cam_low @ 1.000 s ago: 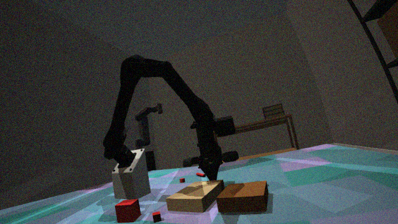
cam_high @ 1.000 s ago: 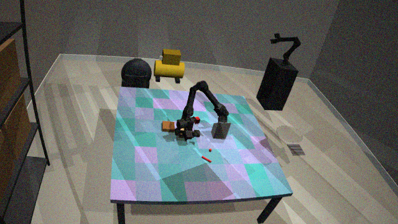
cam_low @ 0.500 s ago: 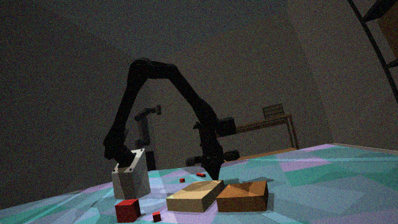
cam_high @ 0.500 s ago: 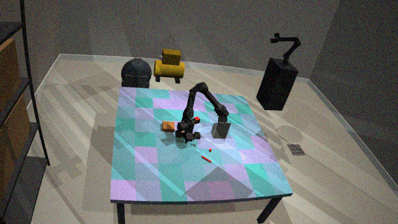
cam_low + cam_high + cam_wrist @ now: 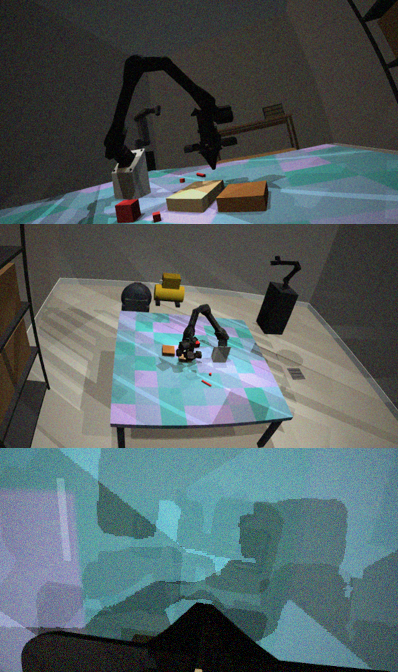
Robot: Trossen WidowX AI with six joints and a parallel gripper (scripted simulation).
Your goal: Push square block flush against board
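My gripper tip is 140 mm to the left of the board, 40 mm above it and 20 mm past it. Also, from my gripper tip: square block: 180 mm to the right, 110 mm ahead, 40 mm below; red stick: 180 mm to the left, 120 mm behind, 50 mm below.
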